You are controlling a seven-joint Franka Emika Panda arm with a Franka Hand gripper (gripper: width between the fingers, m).
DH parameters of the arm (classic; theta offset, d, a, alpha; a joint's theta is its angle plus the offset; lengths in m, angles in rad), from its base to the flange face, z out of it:
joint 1: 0 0.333 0 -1.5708
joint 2: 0 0 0 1.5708
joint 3: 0 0.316 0.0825 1.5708
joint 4: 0 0 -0.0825 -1.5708
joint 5: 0 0.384 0 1.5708
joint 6: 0 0 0.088 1.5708
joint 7: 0 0.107 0 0
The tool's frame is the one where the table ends.
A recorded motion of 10 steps. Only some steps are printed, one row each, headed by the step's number.
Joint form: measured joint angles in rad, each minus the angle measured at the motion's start. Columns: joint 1, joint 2, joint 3, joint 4, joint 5, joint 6, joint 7.
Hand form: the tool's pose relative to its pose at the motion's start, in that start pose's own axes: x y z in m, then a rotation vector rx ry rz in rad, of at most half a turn. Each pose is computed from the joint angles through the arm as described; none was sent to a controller.
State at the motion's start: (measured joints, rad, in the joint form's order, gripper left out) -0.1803 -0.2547 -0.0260 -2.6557 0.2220 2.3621 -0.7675
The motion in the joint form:
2: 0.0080 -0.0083 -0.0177 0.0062 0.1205 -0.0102 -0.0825
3: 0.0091 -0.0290 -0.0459 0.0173 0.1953 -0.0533 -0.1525
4: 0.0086 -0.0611 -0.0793 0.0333 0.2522 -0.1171 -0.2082
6: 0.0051 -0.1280 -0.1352 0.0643 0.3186 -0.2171 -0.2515
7: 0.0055 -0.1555 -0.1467 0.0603 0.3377 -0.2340 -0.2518
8: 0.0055 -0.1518 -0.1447 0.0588 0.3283 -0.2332 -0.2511
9: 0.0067 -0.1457 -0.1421 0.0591 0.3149 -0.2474 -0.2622
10: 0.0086 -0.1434 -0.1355 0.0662 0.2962 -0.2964 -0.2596
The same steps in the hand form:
2: 0.0006 0.0014 -0.0056 0.0611 0.0704 0.0088
3: -0.0032 0.0055 -0.0165 0.1140 0.1211 0.0062
4: -0.0080 0.0091 -0.0330 0.1671 0.1716 0.0011
6: -0.0169 0.0144 -0.0689 0.2321 0.2651 0.0092
7: -0.0209 0.0125 -0.0774 0.2466 0.2933 0.0182
8: -0.0209 0.0123 -0.0751 0.2437 0.2824 0.0137
9: -0.0207 0.0104 -0.0714 0.2501 0.2615 -0.0086
10: -0.0197 0.0040 -0.0694 0.2780 0.2229 -0.0332

